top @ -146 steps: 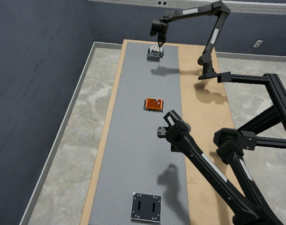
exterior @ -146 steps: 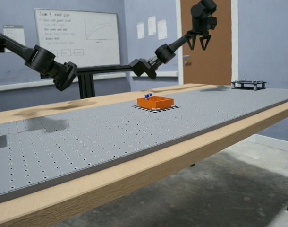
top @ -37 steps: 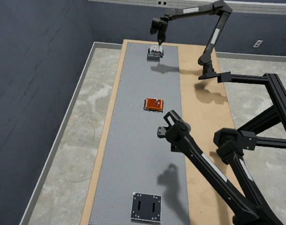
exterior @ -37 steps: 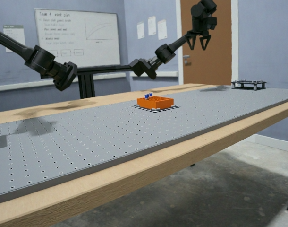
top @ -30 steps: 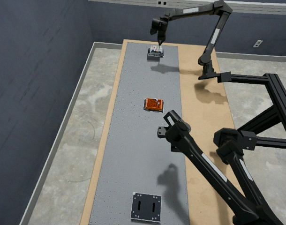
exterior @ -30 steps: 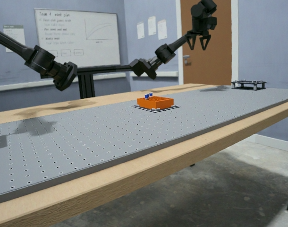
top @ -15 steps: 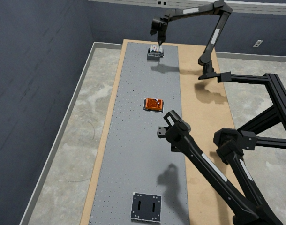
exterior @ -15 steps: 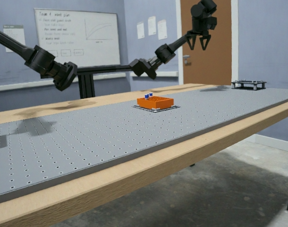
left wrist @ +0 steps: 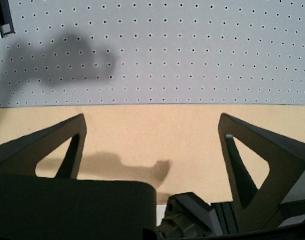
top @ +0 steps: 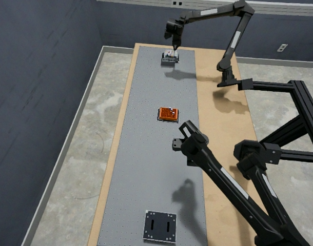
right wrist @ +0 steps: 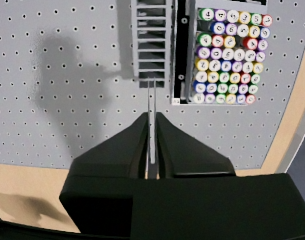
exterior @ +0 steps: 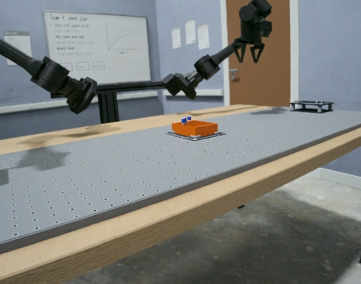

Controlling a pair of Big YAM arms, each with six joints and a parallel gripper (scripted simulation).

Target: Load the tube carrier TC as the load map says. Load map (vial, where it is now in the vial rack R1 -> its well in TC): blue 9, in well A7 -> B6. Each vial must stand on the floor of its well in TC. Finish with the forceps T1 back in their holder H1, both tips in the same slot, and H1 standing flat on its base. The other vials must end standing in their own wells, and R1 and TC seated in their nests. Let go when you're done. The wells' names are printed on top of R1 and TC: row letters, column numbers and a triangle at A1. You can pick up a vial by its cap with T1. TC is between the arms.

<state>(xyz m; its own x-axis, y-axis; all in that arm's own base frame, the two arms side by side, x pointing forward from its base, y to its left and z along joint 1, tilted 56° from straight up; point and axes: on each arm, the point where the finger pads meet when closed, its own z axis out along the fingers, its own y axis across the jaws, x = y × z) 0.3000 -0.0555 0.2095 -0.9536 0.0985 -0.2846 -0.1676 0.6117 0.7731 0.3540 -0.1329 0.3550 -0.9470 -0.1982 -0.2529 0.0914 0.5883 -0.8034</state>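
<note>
Now: right hand 14 cm above the grey holder H1 and 4 cm short of it. From my right hand the other things lie so: orange tube carrier (56 cm to the left, 14 cm below, 5 cm ahead).
</note>
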